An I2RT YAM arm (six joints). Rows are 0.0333 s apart.
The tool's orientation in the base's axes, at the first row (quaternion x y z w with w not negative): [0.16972, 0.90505, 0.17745, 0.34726]
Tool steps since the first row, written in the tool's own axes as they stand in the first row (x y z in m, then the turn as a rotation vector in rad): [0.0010, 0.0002, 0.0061, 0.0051, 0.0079, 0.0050]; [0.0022, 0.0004, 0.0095, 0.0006, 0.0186, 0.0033]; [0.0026, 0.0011, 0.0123, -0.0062, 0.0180, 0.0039]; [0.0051, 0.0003, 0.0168, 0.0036, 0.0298, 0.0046]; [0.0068, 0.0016, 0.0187, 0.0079, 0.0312, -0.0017]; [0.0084, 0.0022, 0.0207, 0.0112, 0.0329, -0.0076]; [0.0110, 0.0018, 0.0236, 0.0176, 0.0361, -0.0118]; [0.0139, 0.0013, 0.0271, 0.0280, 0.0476, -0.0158]
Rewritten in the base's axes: [0.0035, 0.0018, -0.0047, 0.0013, 0.0102, -0.0029]; [0.0051, 0.0032, -0.0077, 0.0053, 0.0173, 0.0055]; [0.0069, 0.0046, -0.0096, 0.0103, 0.0140, 0.0087]; [0.0081, 0.0059, -0.0145, 0.0061, 0.0287, 0.0078]; [0.0084, 0.0081, -0.0162, -0.0010, 0.0305, 0.0104]; [0.0088, 0.0098, -0.0182, -0.0070, 0.0322, 0.0134]; [0.0089, 0.0111, -0.0219, -0.0138, 0.0369, 0.0141]; [0.0092, 0.0126, -0.0262, -0.0218, 0.0507, 0.0160]
